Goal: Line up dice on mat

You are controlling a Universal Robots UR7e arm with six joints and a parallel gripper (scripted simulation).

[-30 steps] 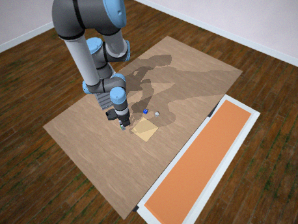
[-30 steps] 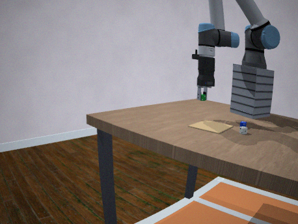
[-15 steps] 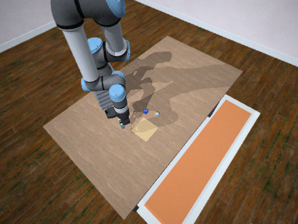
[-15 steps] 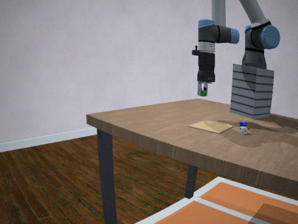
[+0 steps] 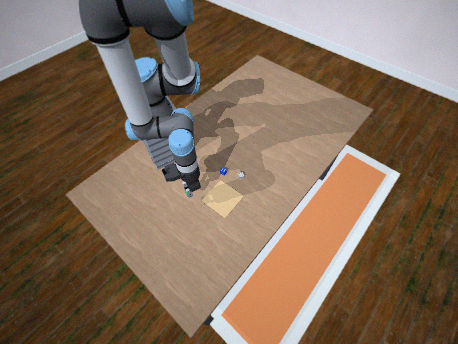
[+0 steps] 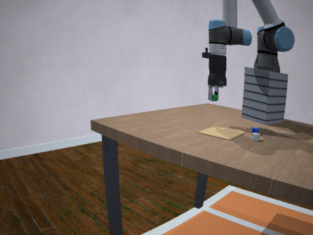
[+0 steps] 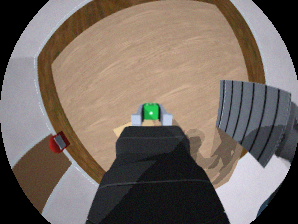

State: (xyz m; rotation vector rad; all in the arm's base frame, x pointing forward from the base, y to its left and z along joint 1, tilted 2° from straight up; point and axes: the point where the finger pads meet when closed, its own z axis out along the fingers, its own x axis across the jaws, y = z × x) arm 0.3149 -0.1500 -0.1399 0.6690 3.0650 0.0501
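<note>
The tan mat lies 90 mm ahead of my hand, 100 mm to the left of it and 120 mm below it. Also, from my hand: green die (10 mm below); then blue die (10 mm ahead, 220 mm to the left, 110 mm below); then white die (90 mm ahead, 250 mm to the left, 110 mm below).
</note>
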